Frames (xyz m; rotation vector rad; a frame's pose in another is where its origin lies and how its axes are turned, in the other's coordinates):
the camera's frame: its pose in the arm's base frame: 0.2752 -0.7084 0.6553 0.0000 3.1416 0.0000
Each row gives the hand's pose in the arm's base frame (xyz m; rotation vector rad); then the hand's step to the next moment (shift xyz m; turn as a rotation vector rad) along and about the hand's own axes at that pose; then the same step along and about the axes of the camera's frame.
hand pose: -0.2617 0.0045 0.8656 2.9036 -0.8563 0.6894
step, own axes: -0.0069 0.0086 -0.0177 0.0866 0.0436 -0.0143
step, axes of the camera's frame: 0.0168 -0.0010 -0.0123 -0.0363 -0.0786 -0.0459
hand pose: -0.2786 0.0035 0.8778 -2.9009 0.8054 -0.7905
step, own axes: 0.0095 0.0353 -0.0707 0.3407 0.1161 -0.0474
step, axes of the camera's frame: 0.0437 -0.0278 -0.0604 -0.1732 -0.2623 -0.1816
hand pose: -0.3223 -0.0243 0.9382 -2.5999 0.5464 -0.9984
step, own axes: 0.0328 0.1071 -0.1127 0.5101 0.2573 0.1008
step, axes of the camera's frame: 0.0806 -0.1251 -0.0556 -0.3574 -0.4421 -0.1156
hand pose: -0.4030 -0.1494 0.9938 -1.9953 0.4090 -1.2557
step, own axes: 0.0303 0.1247 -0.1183 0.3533 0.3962 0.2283
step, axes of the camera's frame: 0.0754 -0.1521 0.0405 -0.4102 -0.3895 0.1180
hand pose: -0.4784 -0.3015 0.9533 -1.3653 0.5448 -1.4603
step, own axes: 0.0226 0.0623 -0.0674 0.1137 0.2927 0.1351
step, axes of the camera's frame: 0.0357 -0.0638 0.0599 -0.2483 -0.1691 0.1631
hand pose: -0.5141 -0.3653 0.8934 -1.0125 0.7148 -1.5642
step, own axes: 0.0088 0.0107 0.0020 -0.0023 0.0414 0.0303
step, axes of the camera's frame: -0.0062 -0.0109 0.0062 -0.0460 -0.0053 0.0223
